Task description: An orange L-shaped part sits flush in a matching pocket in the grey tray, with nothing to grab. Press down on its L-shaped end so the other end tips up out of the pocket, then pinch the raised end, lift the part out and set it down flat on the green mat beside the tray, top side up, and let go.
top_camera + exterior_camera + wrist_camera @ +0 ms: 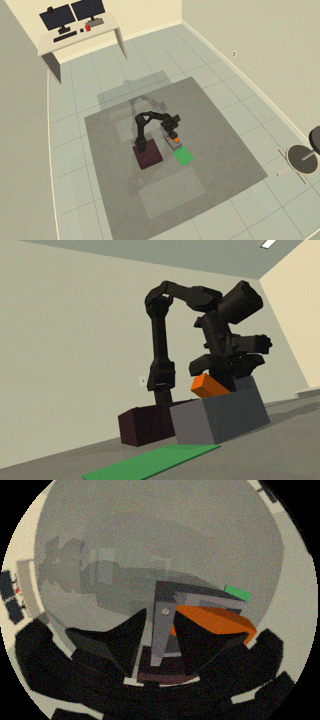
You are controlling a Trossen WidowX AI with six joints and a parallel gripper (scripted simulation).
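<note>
The orange L-shaped part is 6 cm to the right of my gripper tip and 1 cm above it. Also, from my gripper tip: green mat (22 cm to the right, 6 cm below, 2 cm ahead).
</note>
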